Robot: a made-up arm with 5 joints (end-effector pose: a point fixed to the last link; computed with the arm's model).
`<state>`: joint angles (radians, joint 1 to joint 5).
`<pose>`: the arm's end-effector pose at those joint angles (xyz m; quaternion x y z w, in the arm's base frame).
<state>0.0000 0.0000 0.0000 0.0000 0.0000</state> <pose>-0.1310 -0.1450 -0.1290 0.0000 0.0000 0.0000 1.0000</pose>
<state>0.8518 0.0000 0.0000 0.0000 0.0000</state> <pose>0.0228 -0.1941 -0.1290 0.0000 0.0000 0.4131 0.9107</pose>
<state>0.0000 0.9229 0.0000 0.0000 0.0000</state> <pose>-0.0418 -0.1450 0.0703 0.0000 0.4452 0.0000 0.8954</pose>
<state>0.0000 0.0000 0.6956 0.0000 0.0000</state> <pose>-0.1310 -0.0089 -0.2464 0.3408 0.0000 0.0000 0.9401</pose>
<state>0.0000 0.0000 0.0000 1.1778 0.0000</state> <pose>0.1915 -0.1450 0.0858 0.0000 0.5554 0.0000 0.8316</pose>
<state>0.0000 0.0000 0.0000 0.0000 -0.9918</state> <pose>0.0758 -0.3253 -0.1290 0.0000 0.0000 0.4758 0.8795</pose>
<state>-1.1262 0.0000 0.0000 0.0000 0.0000</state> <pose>-0.1873 0.0559 -0.1290 0.0000 0.0000 -0.5338 0.8456</pose>
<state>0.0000 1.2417 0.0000 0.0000 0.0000</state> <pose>0.0253 -0.1450 0.1096 0.0000 0.5817 0.0000 0.8134</pose>
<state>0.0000 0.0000 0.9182 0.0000 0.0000</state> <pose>-0.1310 0.0478 -0.2611 0.4431 0.0000 0.0000 0.8965</pose>
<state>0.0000 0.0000 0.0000 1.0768 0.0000</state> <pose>0.1563 -0.1450 0.0841 0.0000 0.5128 0.0000 0.8585</pose>
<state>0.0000 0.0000 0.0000 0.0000 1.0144</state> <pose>-0.0894 0.1319 -0.1290 0.0000 0.0000 -0.4857 0.8741</pose>
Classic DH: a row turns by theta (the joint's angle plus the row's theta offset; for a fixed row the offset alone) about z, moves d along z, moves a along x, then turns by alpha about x. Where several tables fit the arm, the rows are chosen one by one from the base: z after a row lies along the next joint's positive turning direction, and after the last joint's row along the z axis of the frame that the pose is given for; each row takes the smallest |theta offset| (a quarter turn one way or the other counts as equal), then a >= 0, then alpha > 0; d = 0 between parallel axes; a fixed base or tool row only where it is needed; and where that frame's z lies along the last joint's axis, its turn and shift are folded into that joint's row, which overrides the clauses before.
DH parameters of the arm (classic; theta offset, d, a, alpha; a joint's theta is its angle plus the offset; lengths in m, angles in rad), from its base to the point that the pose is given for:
joint 1: 0 -0.119 0.114 -1.5708
joint 2: -1.5708 0.085 0.119 -1.5708
joint 3: 0 0.077 -0.263 1.5708
joint 4: -1.5708 -0.129 0.052 1.5708
joint 5: -0.358 0 0.2883 3.1416
tool (fixed): 2.7836 0.134 0 0

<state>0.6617 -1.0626 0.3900 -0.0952 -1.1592</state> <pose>0.3557 -0.0384 -0.2019 0.0341 -0.5625 0.7038 0.4325</pose>
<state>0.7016 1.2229 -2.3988 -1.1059 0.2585</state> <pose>0.5569 0.2860 0.2680 -0.3365 -0.1513 0.9146 0.1654</pose>
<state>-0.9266 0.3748 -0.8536 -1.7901 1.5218</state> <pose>-0.1378 -0.0965 -0.3749 -0.0122 -0.6227 -0.5264 0.5788</pose>
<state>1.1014 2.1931 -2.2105 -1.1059 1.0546</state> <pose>0.4943 0.2957 -0.1835 -0.1713 0.1717 0.8996 0.3632</pose>
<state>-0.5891 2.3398 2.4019 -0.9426 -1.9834</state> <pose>0.2354 0.2951 -0.1174 0.2047 0.1282 -0.5353 0.8094</pose>
